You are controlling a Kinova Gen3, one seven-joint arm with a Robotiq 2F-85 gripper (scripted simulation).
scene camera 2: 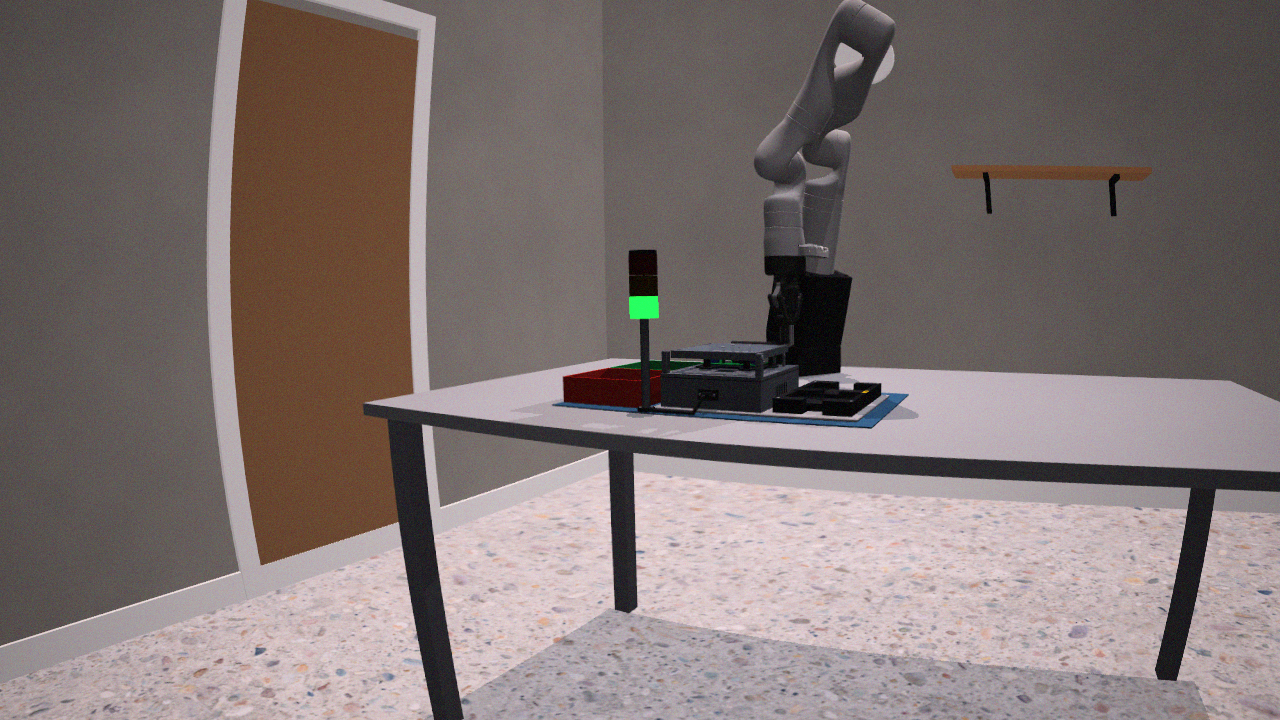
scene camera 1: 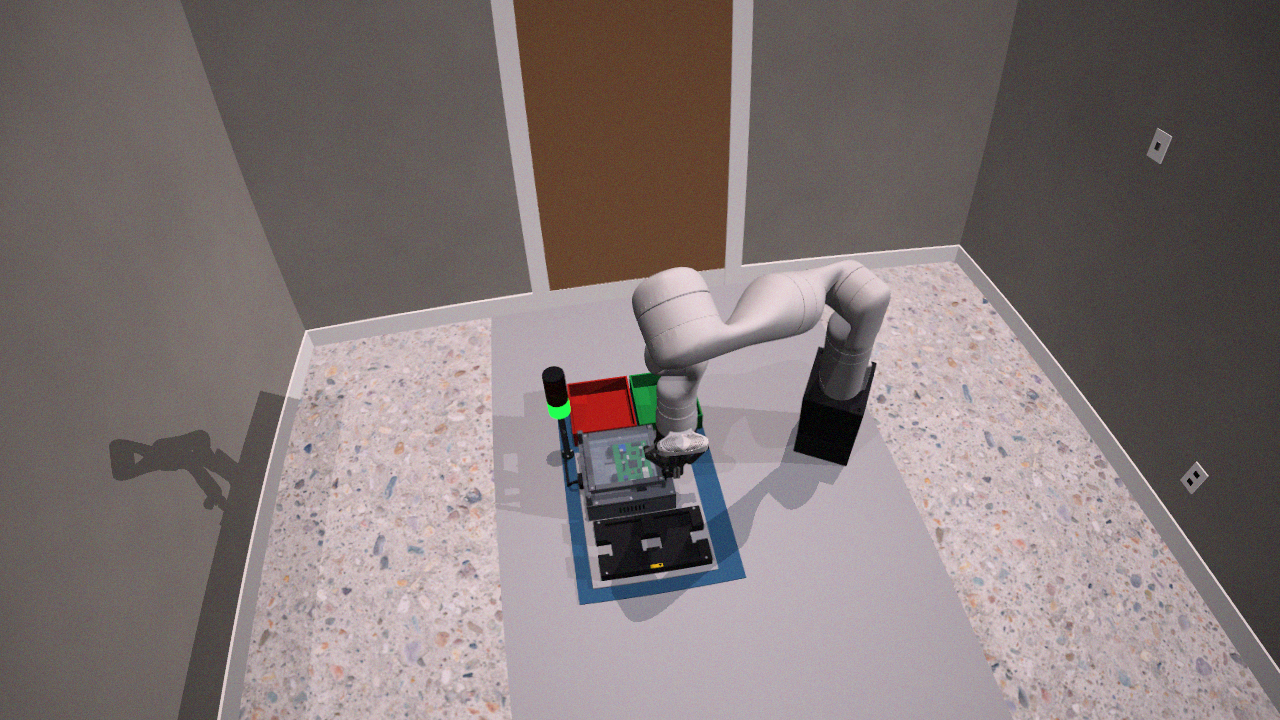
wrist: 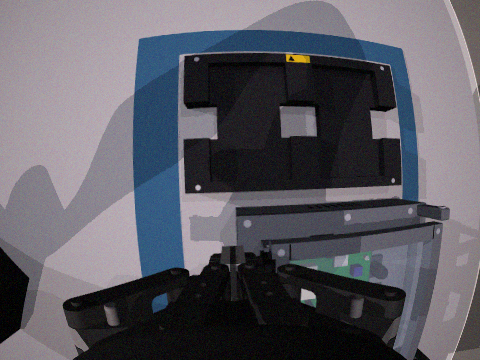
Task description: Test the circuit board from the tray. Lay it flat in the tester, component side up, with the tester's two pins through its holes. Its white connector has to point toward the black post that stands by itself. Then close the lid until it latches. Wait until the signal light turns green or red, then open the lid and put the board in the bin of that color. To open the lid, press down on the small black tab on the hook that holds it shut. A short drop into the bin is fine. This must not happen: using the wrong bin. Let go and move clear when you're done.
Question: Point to a green bin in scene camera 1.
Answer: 643,386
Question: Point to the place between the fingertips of my gripper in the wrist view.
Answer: At 233,260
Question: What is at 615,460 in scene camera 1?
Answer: A lid.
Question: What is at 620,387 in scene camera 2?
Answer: A red bin.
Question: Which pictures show my gripper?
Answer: Scene camera 2, scene camera 1 and the wrist view: all of them.
